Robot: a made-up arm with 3 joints. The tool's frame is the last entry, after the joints. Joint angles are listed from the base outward. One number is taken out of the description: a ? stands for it. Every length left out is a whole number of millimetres.
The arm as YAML. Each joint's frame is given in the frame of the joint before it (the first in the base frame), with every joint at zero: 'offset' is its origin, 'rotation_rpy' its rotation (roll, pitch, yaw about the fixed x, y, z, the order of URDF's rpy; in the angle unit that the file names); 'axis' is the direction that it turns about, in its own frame. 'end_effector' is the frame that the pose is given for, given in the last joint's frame.
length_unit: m
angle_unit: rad
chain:
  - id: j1
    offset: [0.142, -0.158, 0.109]
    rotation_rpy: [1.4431, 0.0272, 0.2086]
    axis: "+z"
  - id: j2
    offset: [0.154, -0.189, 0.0]
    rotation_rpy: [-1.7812, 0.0, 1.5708]
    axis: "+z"
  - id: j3
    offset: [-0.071, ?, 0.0]
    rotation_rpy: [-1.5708, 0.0, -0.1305]
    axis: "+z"
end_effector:
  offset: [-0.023, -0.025, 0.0]
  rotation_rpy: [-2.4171, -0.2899, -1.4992]
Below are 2 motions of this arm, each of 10 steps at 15 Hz.
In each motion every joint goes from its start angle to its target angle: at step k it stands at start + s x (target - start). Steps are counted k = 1, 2, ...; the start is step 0. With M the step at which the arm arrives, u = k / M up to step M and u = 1 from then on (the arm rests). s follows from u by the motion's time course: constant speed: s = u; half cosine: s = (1 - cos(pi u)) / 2; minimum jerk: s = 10 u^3 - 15 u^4 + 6 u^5.
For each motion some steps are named. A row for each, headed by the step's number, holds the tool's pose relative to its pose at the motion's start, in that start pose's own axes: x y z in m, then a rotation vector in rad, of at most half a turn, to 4 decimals.
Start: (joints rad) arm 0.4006 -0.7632 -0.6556
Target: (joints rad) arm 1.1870 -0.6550 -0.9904
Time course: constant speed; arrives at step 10
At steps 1, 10:
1: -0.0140 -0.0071 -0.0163 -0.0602 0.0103 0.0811
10: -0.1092 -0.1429 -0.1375 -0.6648 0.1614 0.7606

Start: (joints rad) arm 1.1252 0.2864 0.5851
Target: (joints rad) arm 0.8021 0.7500 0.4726
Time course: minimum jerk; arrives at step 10
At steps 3, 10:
3: 0.0028 0.0188 -0.0038 0.0811 0.0269 -0.0364
10: 0.0316 0.1108 -0.0042 0.5344 0.1249 -0.1571

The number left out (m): 0.047
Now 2 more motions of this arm.
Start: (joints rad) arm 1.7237 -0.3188 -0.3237
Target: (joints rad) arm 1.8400 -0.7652 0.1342
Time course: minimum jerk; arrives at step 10
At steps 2, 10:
2: -0.0004 -0.0039 -0.0016 -0.0202 -0.0156 -0.0230
10: -0.0092 -0.0709 -0.0112 -0.3517 -0.3637 -0.3190

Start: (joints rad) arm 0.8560 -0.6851 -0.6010
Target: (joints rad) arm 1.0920 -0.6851 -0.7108
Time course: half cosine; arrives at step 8
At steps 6, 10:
6: -0.0377 -0.0267 -0.0399 -0.1742 0.0506 0.2043
10: -0.0437 -0.0325 -0.0463 -0.2050 0.0599 0.2384

